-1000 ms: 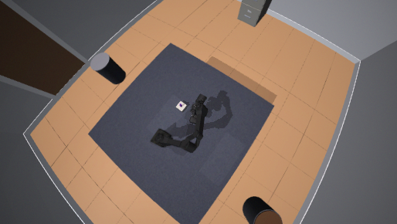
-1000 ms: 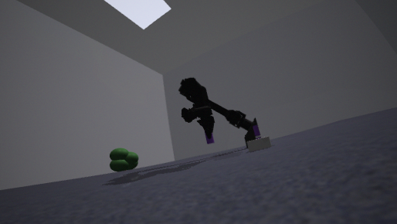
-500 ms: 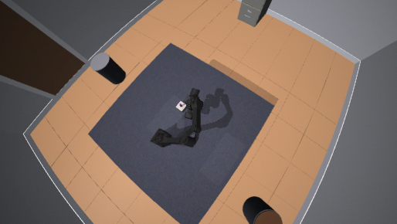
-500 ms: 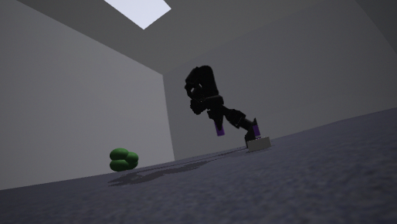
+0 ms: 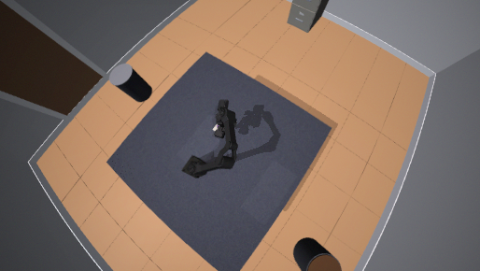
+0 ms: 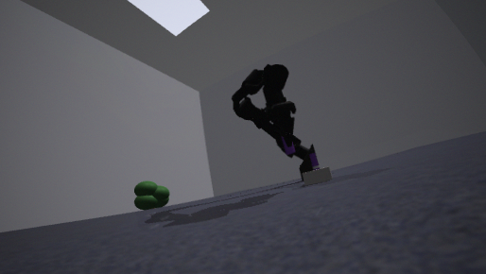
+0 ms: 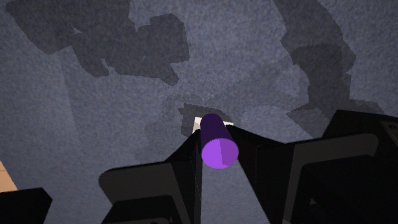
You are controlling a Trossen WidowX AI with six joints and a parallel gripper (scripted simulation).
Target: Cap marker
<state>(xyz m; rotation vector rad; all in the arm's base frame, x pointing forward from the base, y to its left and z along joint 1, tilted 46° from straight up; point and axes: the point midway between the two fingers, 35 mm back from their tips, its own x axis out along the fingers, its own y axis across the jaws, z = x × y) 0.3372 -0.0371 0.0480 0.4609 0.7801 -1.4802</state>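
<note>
Right now my gripper tip is 9 cm above the holder block, 6 cm to the right of it and 1 cm past it. Also, from my gripper tip: purple marker cap: 1 cm above.
</note>
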